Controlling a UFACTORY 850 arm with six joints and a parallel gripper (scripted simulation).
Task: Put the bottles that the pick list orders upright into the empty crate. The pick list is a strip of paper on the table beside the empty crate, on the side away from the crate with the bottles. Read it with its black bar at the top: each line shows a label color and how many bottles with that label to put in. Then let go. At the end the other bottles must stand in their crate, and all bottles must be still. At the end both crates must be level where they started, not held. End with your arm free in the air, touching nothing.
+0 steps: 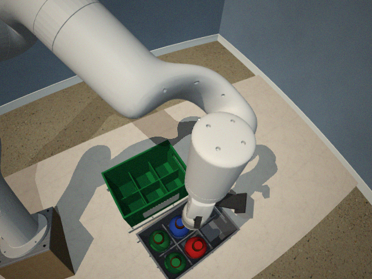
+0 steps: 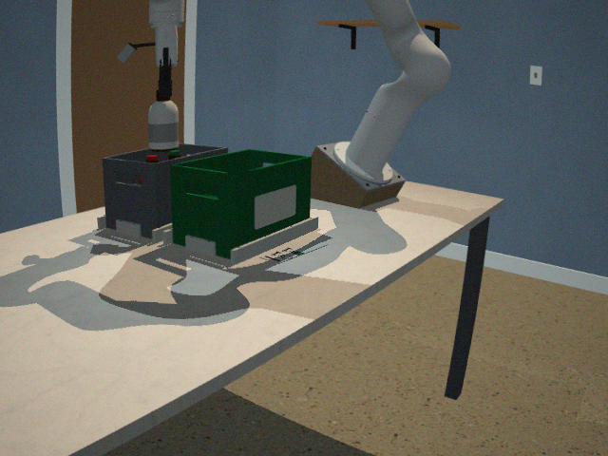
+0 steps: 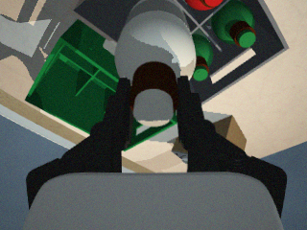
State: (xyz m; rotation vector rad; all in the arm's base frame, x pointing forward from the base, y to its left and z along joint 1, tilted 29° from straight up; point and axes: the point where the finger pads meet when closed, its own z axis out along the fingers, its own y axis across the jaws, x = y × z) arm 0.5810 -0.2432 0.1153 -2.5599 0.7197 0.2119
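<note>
My hand is 7 cm above the whitish bottle. Also, from my hand: grey crate: 25 cm below, 4 cm to the right, 3 cm behind; then red bottle: 25 cm below, 8 cm to the right, 1 cm behind; then blue bottle: 25 cm below, 4 cm behind, 1 cm to the left.
</note>
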